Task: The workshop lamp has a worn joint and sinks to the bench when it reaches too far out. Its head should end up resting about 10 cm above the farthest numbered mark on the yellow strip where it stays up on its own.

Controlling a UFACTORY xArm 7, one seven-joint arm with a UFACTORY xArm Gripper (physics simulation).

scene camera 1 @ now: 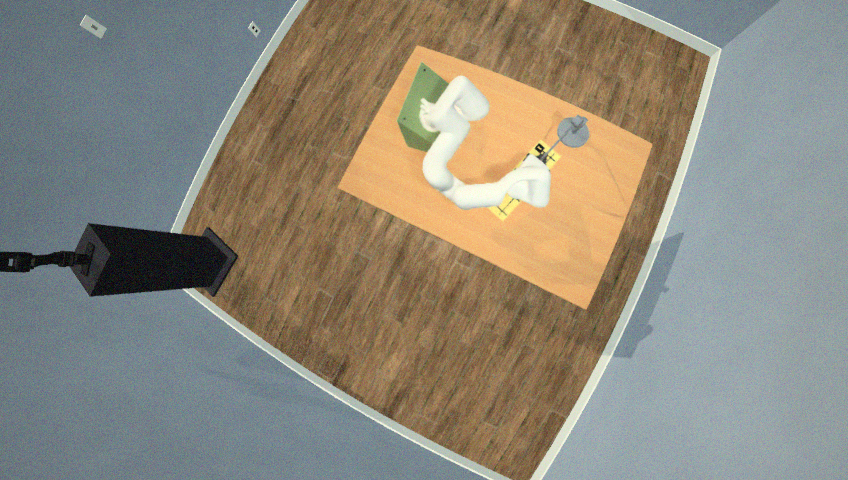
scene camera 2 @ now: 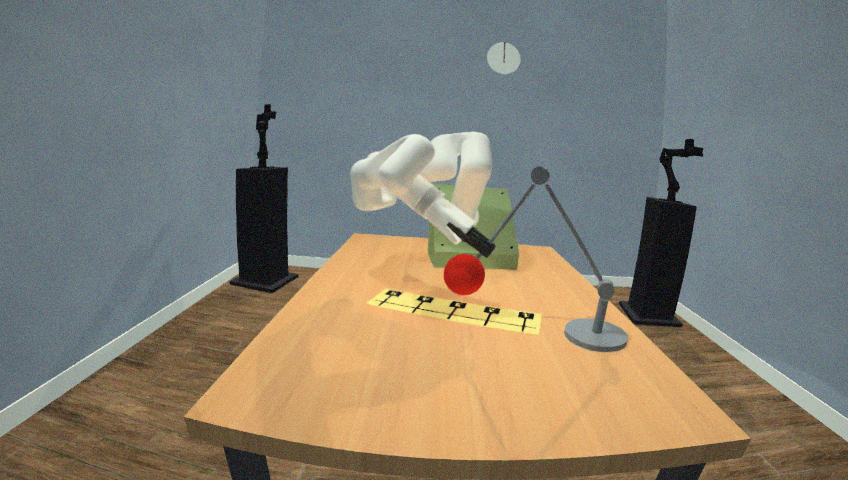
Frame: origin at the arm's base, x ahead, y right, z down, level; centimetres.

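Where they show: gripper, fingertip midpoint: (scene camera 1: 543, 156) (scene camera 2: 491, 252).
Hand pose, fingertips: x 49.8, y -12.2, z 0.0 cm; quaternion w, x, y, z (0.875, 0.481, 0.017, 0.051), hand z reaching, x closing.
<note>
After its pixels a point has its place.
The grey lamp has its round base (scene camera 1: 573, 135) {y -38.1, x 56.8, z 15.1 cm} (scene camera 2: 595, 336) {y -39.0, x 58.8, z 15.1 cm} at the right end of the yellow strip (scene camera 1: 499, 212) {y 14.9, x 48.0, z 16.3 cm} (scene camera 2: 437, 302) {y 0.3, x 44.2, z 16.3 cm}. Its lower rod rises to the dark elbow joint (scene camera 2: 539, 175) {y -21.3, x 53.4, z -19.0 cm}, and its upper rod (scene camera 2: 512, 212) {y -16.1, x 51.3, z -10.0 cm} slopes down left to the red ball head (scene camera 2: 464, 274) {y -6.6, x 53.4, z 5.0 cm}. The head is in the air, near the middle mark in scene camera 2; its exact height is unclear. My gripper (scene camera 1: 541, 159) {y -12.2, x 49.8, z 0.0 cm} (scene camera 2: 487, 248) {y -12.2, x 49.8, z 0.0 cm} is shut on the upper rod just above the head. In scene camera 1 my arm hides the head and part of the strip. The mark numbers are too small to read.
The wooden table (scene camera 1: 476, 231) {y 28.4, x 44.3, z 16.4 cm} (scene camera 2: 368, 380) {y 5.7, x 85.1, z 16.5 cm} carries the lamp, the strip and a green block (scene camera 1: 413, 107) {y 2.8, x -6.6, z -6.8 cm} (scene camera 2: 502, 258) {y -16.1, x 6.6, z 12.4 cm} by my arm's base. Black pedestals (scene camera 1: 148, 261) (scene camera 2: 261, 226) (scene camera 2: 666, 255) with small black arms stand on the floor away from the table.
</note>
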